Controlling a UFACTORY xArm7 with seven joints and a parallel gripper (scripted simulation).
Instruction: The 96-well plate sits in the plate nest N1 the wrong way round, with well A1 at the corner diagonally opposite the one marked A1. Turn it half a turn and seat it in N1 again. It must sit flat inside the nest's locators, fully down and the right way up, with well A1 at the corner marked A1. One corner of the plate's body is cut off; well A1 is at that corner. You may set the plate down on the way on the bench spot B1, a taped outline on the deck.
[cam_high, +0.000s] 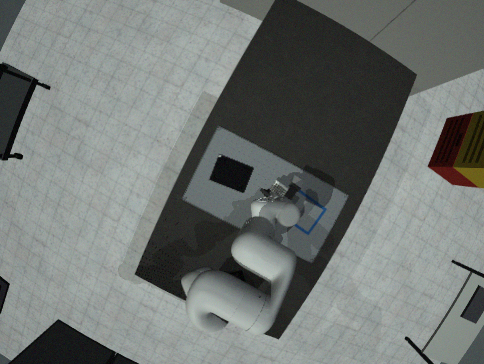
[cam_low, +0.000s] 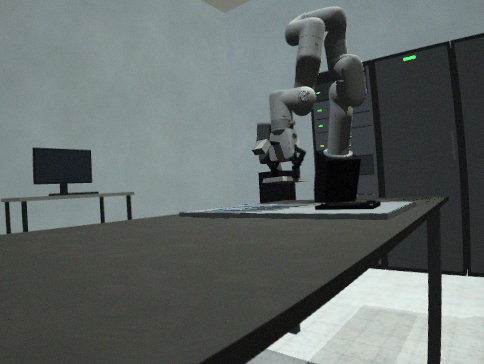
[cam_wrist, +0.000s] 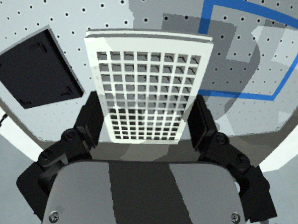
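Now: hand 10 mm past the black plate nest N1, 210 mm to the right of it and 100 mm above it. The rest, counted from my hand: white 96-well plate: 10 mm below.
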